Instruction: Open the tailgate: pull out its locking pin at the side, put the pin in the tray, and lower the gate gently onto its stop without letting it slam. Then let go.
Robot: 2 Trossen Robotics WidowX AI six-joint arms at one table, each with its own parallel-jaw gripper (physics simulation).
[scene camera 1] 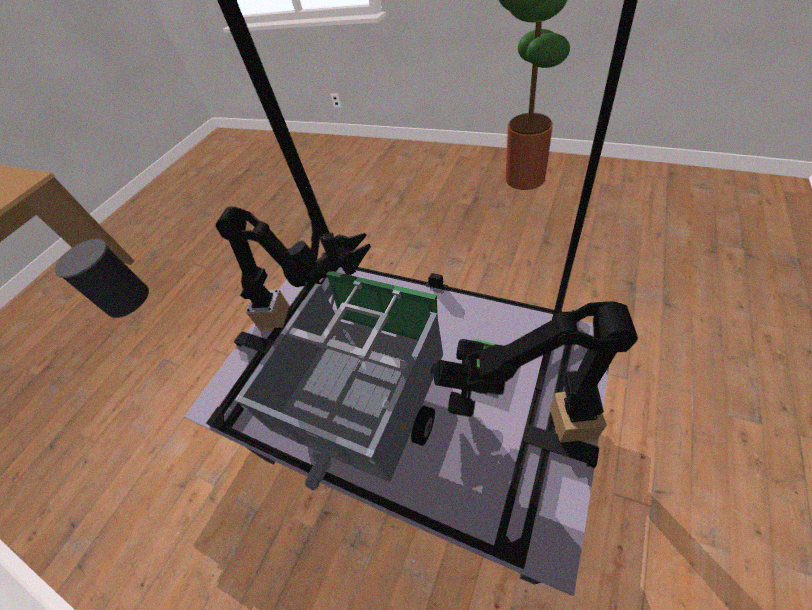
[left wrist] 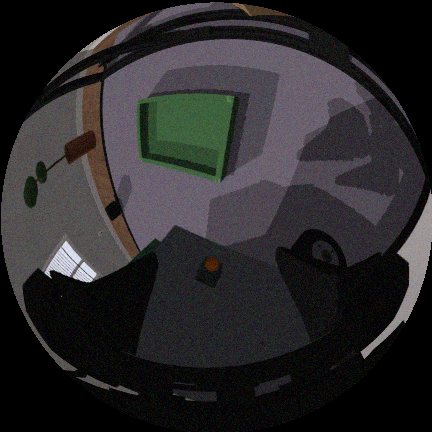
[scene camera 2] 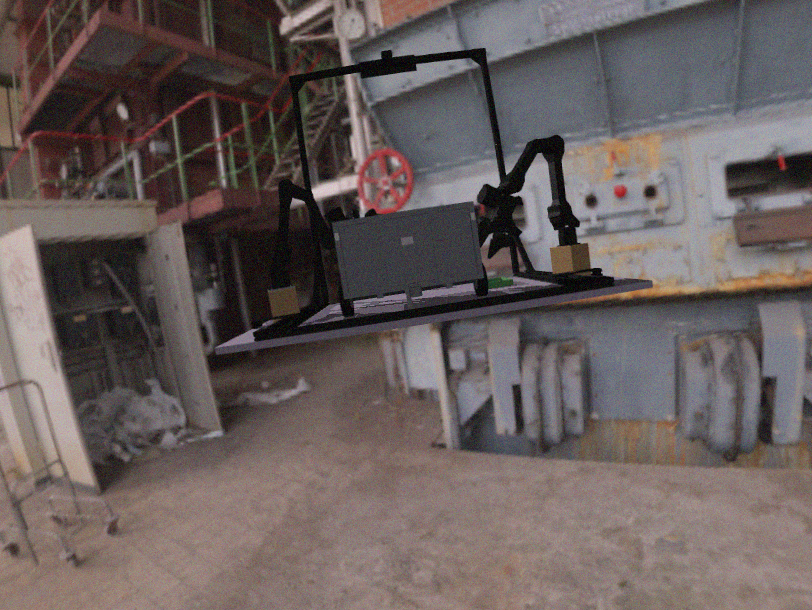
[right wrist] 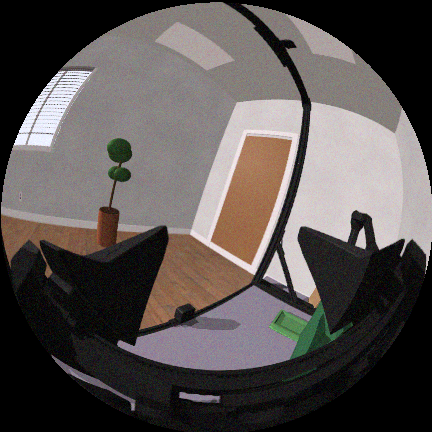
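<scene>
A grey cart stands on the table. Its green tailgate stands up at the far end. The pin's orange knob sits in a small block on the cart's side wall. My left gripper is open and empty, its fingers either side of the knob and close to it. The green tray lies empty on the table beside the cart. My right gripper is open and empty by the gate's top left corner.
The cart's black wheel is just below the left gripper. Black frame posts rise from the purple table. A small black block sits at the table's far edge. A potted plant stands on the floor.
</scene>
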